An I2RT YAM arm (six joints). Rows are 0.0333 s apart.
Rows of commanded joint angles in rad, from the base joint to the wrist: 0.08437 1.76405 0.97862 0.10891 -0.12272 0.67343; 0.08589 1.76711 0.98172 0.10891 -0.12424 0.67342; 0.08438 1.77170 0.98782 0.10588 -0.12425 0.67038; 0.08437 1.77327 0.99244 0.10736 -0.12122 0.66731; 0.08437 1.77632 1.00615 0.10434 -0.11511 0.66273; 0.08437 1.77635 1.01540 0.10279 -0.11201 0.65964; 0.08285 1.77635 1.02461 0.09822 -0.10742 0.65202; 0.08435 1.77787 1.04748 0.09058 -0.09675 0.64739; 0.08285 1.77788 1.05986 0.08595 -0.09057 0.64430; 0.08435 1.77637 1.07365 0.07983 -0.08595 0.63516; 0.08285 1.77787 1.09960 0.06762 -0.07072 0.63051; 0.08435 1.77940 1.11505 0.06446 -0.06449 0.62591; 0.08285 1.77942 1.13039 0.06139 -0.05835 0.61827
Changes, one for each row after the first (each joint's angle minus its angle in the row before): 0.00152 0.00306 0.00310 0.00000 -0.00152 -0.00001; -0.00151 0.00459 0.00610 -0.00303 -0.00001 -0.00304; -0.00001 0.00157 0.00462 0.00148 0.00303 -0.00307; 0.00000 0.00305 0.01371 -0.00302 0.00611 -0.00458; 0.00000 0.00003 0.00925 -0.00155 0.00310 -0.00309; -0.00152 0.00000 0.00921 -0.00457 0.00459 -0.00762; 0.00150 0.00152 0.02287 -0.00764 0.01067 -0.00463; -0.00150 0.00001 0.01238 -0.00463 0.00618 -0.00309; 0.00150 -0.00151 0.01379 -0.00612 0.00462 -0.00914; -0.00150 0.00150 0.02595 -0.01221 0.01523 -0.00465; 0.00150 0.00153 0.01545 -0.00316 0.00623 -0.00460; -0.00150 0.00002 0.01534 -0.00307 0.00614 -0.00764
